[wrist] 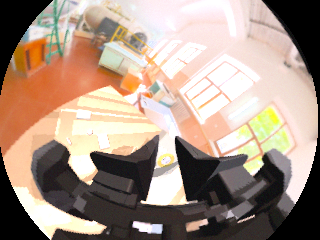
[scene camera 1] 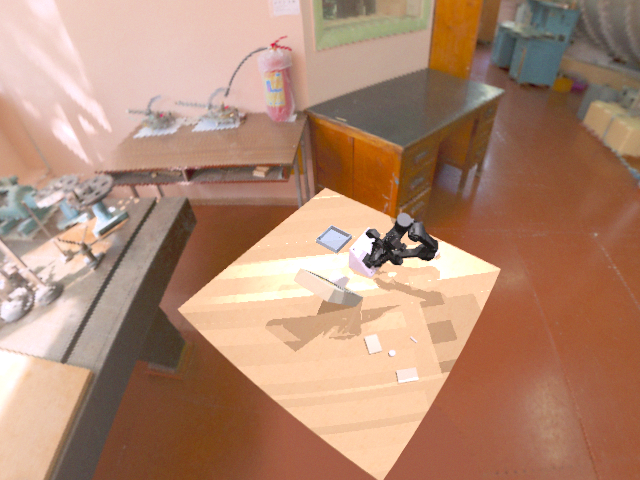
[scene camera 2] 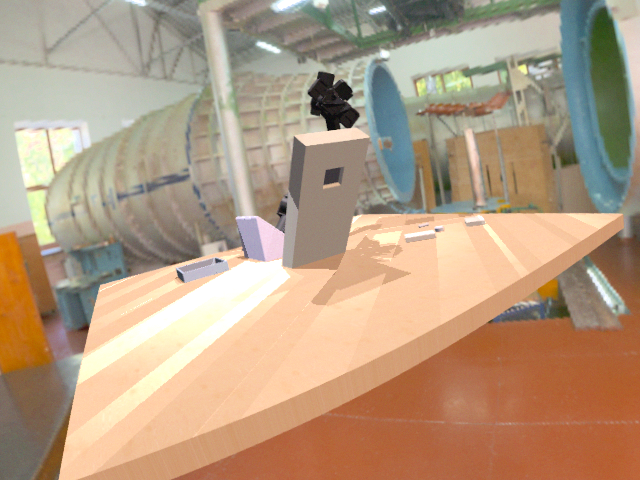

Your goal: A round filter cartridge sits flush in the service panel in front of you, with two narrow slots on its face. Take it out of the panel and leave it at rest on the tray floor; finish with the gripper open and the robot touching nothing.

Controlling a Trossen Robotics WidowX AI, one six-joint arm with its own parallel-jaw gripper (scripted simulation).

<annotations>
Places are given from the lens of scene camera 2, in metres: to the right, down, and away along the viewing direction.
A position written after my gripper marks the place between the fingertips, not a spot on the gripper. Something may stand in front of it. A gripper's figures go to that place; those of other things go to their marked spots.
my gripper [scene camera 2: 347,105]: 0.08, -0.40, 1.11
tall grey slab [scene camera 2: 325,172]: 0.01, -0.16, 0.95
shallow blue-grey tray [scene camera 2: 211,266]: -0.34, 0.08, 1.20
The marked spots on the tall grey slab and the shallow blue-grey tray are 0.50 m apart.
</annotations>
